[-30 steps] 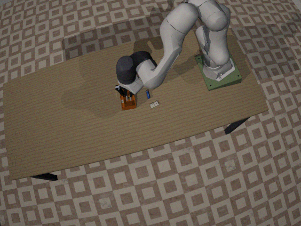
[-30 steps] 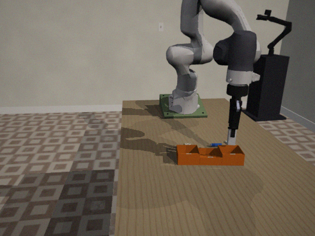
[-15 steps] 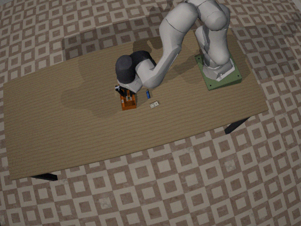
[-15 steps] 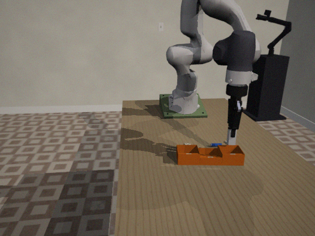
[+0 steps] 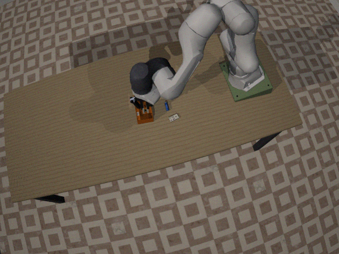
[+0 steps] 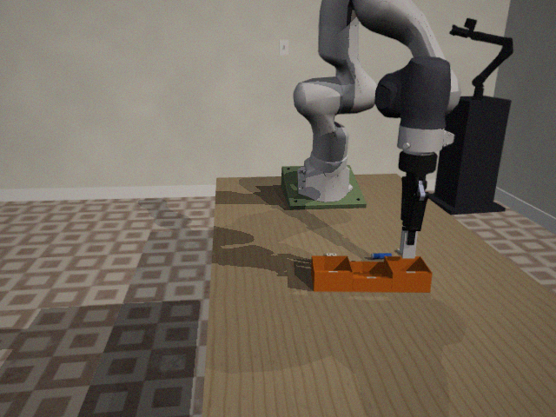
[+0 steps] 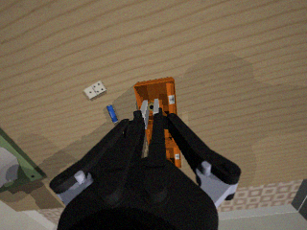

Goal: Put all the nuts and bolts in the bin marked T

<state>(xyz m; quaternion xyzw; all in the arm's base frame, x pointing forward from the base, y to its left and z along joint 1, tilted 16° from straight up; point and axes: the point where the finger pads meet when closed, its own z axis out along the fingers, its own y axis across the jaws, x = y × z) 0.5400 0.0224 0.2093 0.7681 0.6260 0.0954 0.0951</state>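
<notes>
Now: hand 8 cm to the left of the orange bin, 7 cm above it and 1 cm past it. Round my hand: brass nut: 3 cm below; blue cylinder: 12 cm behind, 9 cm below, 1 cm to the right; dark rod-like piece: 9 cm below, 9 cm behind, 7 cm to the right.
</notes>
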